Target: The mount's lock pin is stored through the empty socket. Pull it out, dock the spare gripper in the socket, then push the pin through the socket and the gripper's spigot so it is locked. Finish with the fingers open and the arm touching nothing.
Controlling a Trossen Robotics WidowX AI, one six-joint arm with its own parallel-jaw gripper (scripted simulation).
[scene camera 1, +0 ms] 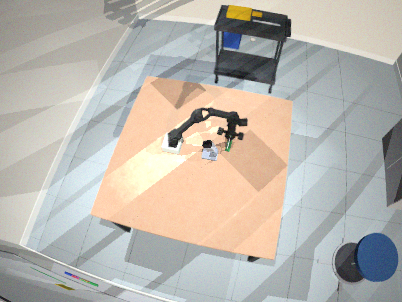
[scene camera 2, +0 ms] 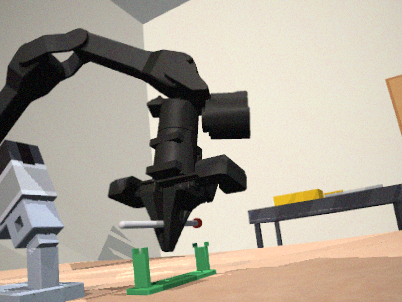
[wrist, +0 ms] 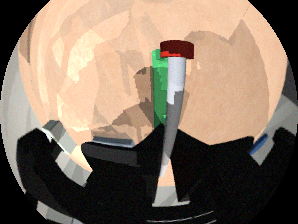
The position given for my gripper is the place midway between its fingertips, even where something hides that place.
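Observation:
Lock pin (wrist: 177, 51) carried by my gripper (scene camera 2: 167, 251), (wrist: 164, 127). A green cradle (wrist: 160, 64) is visible too.

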